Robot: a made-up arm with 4 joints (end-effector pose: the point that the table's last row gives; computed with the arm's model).
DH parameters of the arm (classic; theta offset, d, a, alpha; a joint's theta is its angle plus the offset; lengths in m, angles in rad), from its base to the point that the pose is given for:
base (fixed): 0 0.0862 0 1.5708
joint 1: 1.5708 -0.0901 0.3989 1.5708
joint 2: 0 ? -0.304 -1.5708
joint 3: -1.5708 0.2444 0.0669 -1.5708
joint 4: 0.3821 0 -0.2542 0
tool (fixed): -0.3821 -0.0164 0 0
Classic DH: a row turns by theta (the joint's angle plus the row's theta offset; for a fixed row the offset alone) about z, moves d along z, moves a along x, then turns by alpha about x.
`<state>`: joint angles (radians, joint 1 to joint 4).
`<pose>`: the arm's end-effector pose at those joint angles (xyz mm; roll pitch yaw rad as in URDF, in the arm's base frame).
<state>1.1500 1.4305 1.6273 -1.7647</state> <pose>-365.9 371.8 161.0 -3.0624 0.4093 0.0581</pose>
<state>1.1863 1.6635 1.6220 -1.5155</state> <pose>-415.5 433.8 170.1 -3.0753 0.3870 0.0405</pose>
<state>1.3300 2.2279 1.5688 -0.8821</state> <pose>-585.4 529.3 147.1 3.1323 0.2394 -0.0325</pose>
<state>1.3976 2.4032 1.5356 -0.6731</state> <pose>-644.6 540.7 111.3 3.1083 0.1453 -0.0657</pose>
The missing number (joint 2, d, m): -0.0965
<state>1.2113 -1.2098 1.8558 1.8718</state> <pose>-784.1 -141.8 226.3 2.8949 0.2751 0.0740</pose>
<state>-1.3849 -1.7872 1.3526 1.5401</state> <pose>880.1 40.7 299.6 0.2530 0.1893 -2.9517</pose>
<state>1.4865 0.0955 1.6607 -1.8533</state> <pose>-146.4 123.5 14.4 -3.1336 0.0060 -1.1931</pose>
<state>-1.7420 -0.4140 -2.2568 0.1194</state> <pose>384.2 -315.1 30.3 -3.1104 -0.8447 -2.8356</pose>
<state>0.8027 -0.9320 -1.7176 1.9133</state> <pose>-411.0 -598.2 278.6 0.8016 0.3601 1.0867</pose>
